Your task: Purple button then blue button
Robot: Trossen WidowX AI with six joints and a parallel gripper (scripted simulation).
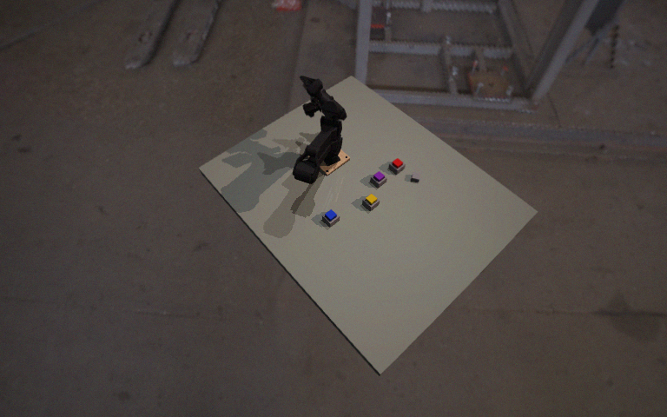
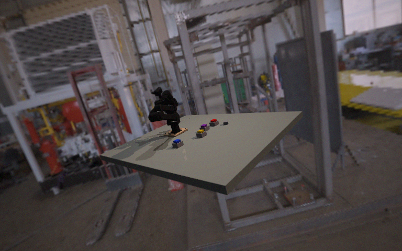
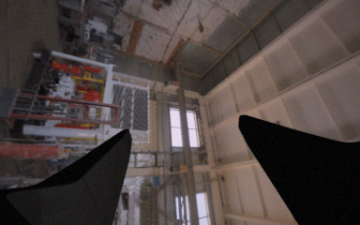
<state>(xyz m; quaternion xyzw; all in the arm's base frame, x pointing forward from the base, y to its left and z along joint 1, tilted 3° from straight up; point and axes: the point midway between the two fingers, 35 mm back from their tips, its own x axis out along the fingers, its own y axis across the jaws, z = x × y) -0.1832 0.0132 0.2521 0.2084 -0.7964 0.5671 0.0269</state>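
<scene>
My gripper tip is now 40 cm short of the purple button, 25 cm above it and 12 cm to the right of it. The rest, counted from my gripper tip: blue button: 46 cm ahead, 25 cm below, 14 cm to the right; yellow button: 48 cm ahead, 25 cm below, 3 cm to the left; red button: 38 cm ahead, 25 cm below, 23 cm to the left.
</scene>
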